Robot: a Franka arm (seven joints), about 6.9 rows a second.
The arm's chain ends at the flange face. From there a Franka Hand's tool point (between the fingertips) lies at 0.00 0.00 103.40 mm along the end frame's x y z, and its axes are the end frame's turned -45 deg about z.
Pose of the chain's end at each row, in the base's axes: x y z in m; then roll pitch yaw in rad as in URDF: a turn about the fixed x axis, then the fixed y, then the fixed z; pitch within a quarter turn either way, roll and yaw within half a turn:
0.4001 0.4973 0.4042 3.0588 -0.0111 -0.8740
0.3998 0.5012 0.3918 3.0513 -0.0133 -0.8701
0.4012 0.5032 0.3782 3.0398 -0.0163 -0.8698
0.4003 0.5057 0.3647 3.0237 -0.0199 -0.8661
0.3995 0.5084 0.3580 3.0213 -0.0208 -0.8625
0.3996 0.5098 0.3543 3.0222 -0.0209 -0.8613
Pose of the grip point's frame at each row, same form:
0.3943 0.4909 0.3012 3.0751 0.0506 -0.0907
0.3936 0.4941 0.2888 3.0683 0.0544 -0.0873
0.3943 0.4951 0.2753 3.0580 0.0604 -0.0878
0.3924 0.4963 0.2620 3.0440 0.0691 -0.0853
0.3915 0.4987 0.2554 3.0416 0.0702 -0.0819
0.3917 0.5001 0.2517 3.0422 0.0695 -0.0806

